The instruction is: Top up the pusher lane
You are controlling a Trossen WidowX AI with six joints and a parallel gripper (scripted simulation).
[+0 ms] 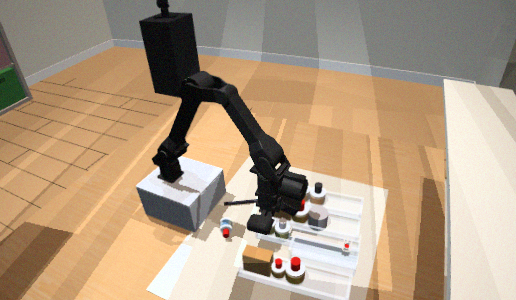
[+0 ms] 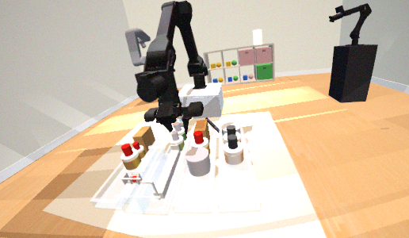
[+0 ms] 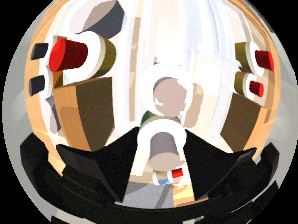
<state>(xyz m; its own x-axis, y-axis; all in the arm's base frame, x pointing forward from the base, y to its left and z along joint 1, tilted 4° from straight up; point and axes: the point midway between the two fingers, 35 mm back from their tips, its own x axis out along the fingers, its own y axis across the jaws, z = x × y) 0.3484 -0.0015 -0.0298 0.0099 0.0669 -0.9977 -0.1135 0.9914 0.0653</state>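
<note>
Now: the thin black bar 130 mm behind my gripper tip, 90 mm to the left of it and 30 mm below it. From my gripper tip the other things lie so: clear sprung lane 150 mm ahead, 20 mm below, 10 mm to the right; red mark 230 mm ahead, 30 mm above, 10 mm to the right.
</note>
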